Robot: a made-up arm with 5 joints.
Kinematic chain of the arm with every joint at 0, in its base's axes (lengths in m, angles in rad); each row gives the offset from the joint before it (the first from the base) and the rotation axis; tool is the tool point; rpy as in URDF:
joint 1: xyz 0.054 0 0.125 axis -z
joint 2: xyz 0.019 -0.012 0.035 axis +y
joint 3: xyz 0.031 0 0.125 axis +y
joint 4: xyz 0.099 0 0.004 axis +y
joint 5: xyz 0.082 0.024 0 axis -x
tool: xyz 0 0 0 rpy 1.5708 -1.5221 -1.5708
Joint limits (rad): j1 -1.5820..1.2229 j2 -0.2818..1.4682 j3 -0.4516..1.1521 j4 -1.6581..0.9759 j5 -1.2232..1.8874
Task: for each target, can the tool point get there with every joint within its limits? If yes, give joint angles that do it. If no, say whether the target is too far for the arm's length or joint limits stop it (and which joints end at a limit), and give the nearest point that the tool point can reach.
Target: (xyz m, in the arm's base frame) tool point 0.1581 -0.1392 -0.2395
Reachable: no: too far | nearest point 0.1496 -0.1279 -0.0387 | short by 0.201 m
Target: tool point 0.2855 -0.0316 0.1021
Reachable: yes | joints 0.1869 0.6781 0.0269 0.4410 1.4338
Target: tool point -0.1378 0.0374 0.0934
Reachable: no: joint limits stop it (at a limit: joint 2, joint 3) | nearest point 0.0317 0.0044 0.0907 | short by 0.173 m
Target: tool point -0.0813 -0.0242 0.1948
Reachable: no: joint limits stop it (at a limit: joint 2, joint 3, joint 4) | nearest point 0.0380 -0.0029 0.1252 | short by 0.140 m
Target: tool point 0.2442 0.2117 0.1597
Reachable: yes | joints -0.7966 1.0936 -0.2527 -1.3643 -0.1942
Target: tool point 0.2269 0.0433 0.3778
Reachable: yes | joints -0.1778 0.0984 -0.2244 -1.2231 0.0011
